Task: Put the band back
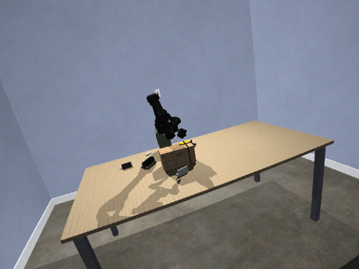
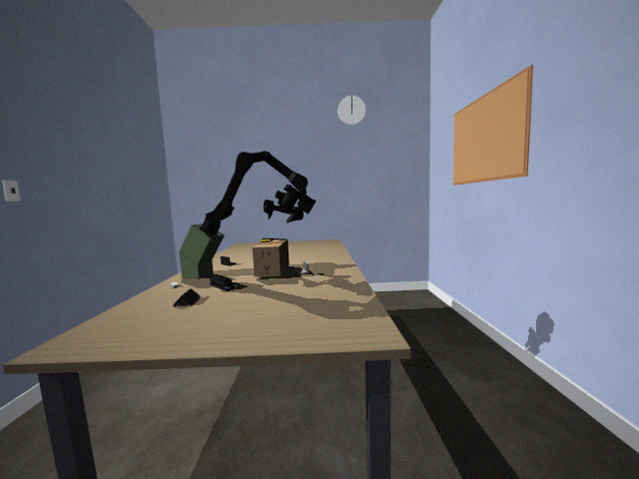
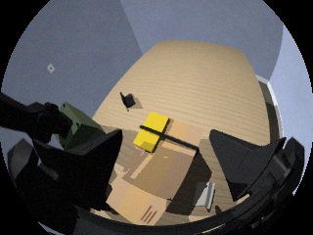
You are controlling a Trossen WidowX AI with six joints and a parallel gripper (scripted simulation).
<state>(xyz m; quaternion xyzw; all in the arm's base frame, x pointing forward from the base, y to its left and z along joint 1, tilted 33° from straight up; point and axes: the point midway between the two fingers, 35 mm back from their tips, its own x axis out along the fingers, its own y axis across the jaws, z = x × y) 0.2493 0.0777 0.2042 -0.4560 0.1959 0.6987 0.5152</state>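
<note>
My gripper is now 19 cm above the brown carton, 4 cm past it and 3 cm to the left of it. From my hand the other things lie so: white piece 43 cm behind, 26 cm below, 19 cm to the right.
</note>
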